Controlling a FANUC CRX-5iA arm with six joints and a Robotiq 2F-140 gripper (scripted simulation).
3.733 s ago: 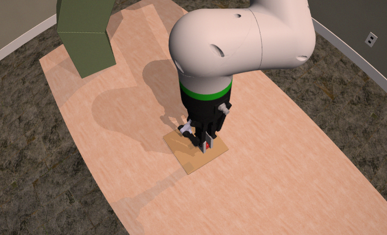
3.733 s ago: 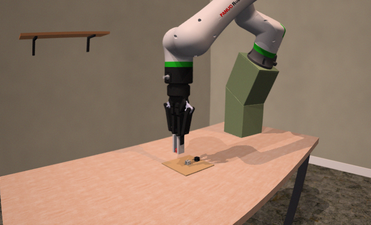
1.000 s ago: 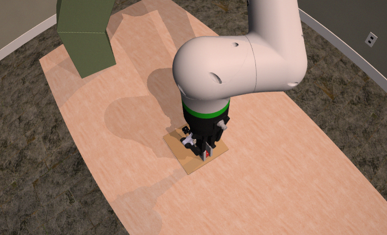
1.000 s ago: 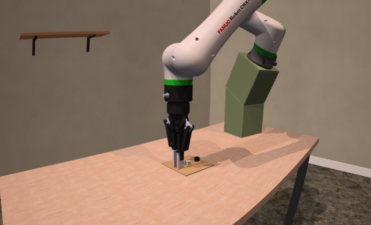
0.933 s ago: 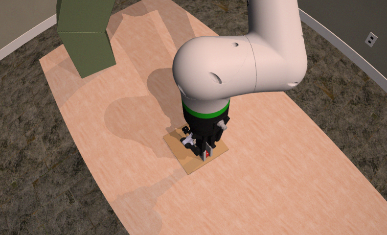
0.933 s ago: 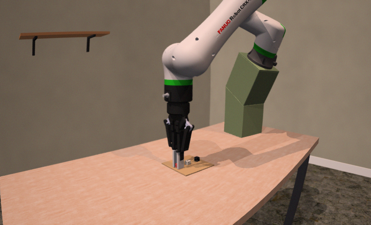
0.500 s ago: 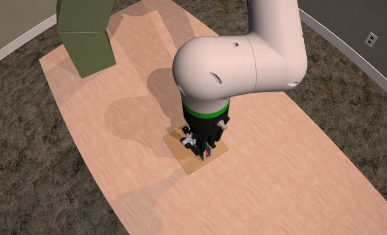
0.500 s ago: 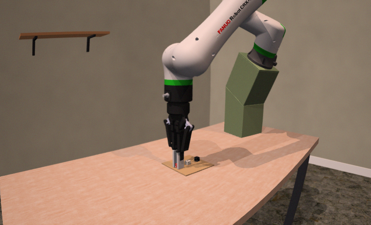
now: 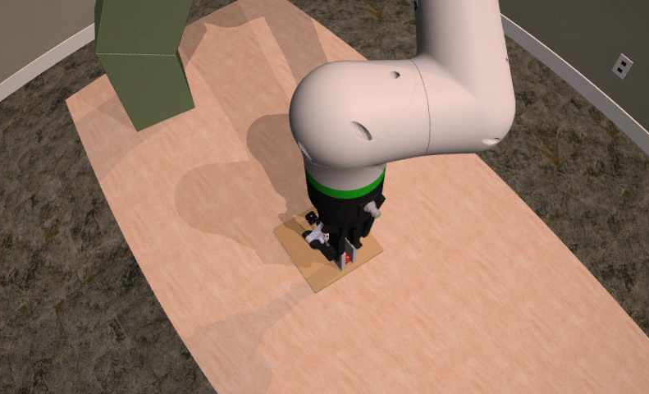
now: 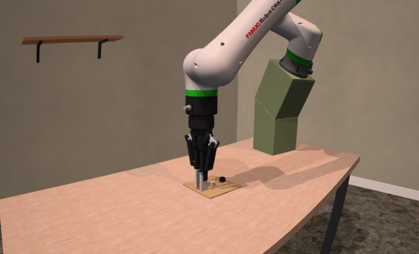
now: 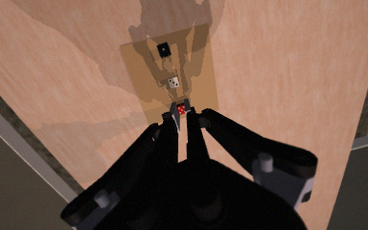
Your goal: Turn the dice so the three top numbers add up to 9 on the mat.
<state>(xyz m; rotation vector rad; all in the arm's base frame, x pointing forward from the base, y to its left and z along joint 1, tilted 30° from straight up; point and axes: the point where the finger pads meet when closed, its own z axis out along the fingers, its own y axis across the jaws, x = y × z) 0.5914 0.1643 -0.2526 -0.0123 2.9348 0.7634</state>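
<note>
Now: the red die 30 mm below my hand. Also, from my hand: tan square mat 50 mm behind, 40 mm below; black die 100 mm behind, 30 mm below; white die 50 mm behind, 30 mm below.
</note>
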